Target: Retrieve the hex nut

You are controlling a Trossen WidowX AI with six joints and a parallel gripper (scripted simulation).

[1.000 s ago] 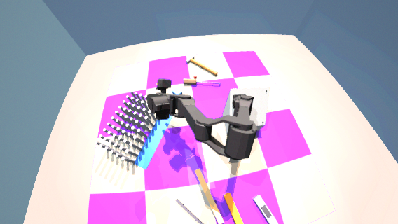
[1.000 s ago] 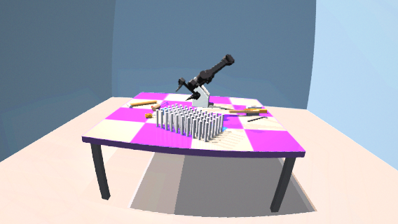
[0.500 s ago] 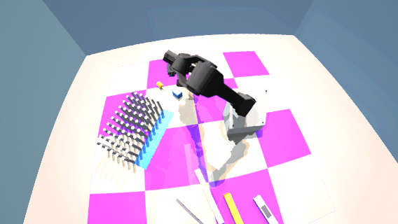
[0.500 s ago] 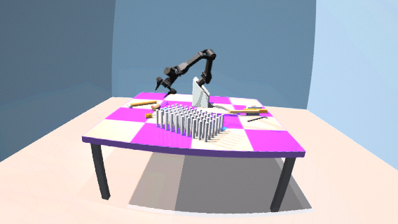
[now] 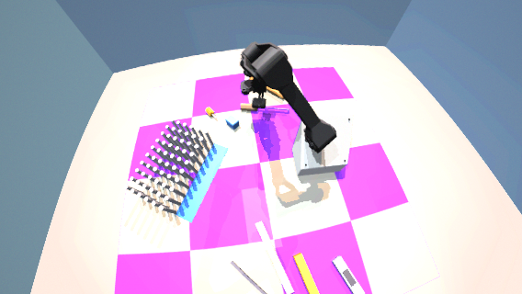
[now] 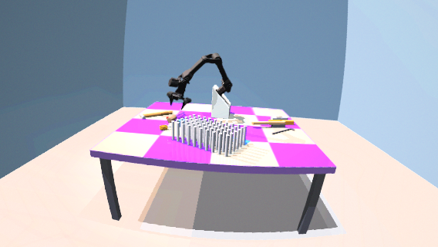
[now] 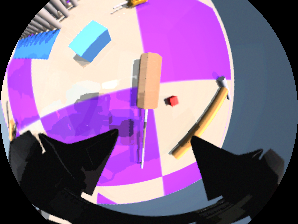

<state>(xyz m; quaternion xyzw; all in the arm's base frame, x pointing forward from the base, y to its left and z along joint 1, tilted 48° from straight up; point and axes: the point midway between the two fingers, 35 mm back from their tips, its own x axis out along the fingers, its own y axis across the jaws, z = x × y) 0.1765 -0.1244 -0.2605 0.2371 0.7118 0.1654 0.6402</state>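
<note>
The hook tool lies 7 cm below my gripper tip, 4 cm behind it and 1 cm to the left of it. Round my gripper tip: red bead: 8 cm below, 6 cm to the right, 2 cm ahead; small screwdriver: 27 cm ahead, 7 cm below, 1 cm to the left; blue cube: 15 cm ahead, 9 cm to the left, 6 cm below.
</note>
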